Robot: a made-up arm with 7 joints.
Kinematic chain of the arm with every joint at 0, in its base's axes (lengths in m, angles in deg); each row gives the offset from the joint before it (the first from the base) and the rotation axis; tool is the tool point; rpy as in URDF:
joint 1: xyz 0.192 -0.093 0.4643 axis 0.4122 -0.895 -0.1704
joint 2: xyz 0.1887 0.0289 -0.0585 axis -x
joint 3: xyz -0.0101 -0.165 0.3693 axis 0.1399 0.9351 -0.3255
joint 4: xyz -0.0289 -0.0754 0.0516 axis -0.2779 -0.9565 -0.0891
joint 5: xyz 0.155 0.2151 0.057 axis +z
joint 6: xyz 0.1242 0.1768 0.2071 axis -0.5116 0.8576 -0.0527
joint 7: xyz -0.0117 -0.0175 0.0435 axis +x
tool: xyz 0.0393 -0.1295 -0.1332 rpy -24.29 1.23 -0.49
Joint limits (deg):
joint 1: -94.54..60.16
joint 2: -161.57..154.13
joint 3: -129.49..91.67
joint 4: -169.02..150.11
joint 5: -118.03..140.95
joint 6: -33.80..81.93
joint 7: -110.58..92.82
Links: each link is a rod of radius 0.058 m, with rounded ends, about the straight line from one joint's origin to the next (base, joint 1, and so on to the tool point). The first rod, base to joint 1, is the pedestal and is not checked.
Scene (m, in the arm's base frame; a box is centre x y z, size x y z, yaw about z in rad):
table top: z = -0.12
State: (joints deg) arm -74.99 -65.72 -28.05 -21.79 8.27 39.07 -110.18
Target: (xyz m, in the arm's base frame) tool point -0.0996 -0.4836 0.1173
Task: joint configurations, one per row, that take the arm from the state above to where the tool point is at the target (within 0.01 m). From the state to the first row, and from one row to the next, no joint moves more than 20 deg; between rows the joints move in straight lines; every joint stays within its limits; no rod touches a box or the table.
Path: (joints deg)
1: -75.08 -72.17 -19.35 -7.95 -11.14 47.71 -110.28
2: -75.18 -78.62 -10.66 5.89 -30.54 56.35 -110.38
3: -75.27 -85.07 -1.96 19.74 -49.95 64.99 -110.48
4: -75.37 -91.52 6.73 33.58 -69.36 73.63 -110.58
5: -79.20 -88.24 10.45 15.84 -75.35 72.72 -109.90
6: -83.04 -84.97 14.18 -1.90 -81.34 71.80 -109.22
7: -86.87 -81.69 17.90 -19.63 -87.33 70.89 -108.54
8: -90.71 -78.41 21.62 -37.37 -93.32 69.97 -107.86
9: -94.54 -75.14 25.34 -55.11 -99.31 69.06 -107.18
10: -94.54 -71.00 39.14 -51.98 -88.41 66.61 -106.95
11: -94.54 -66.87 52.93 -48.86 -77.51 64.17 -106.72
12: -94.54 -62.74 66.72 -45.73 -66.61 61.73 -106.49

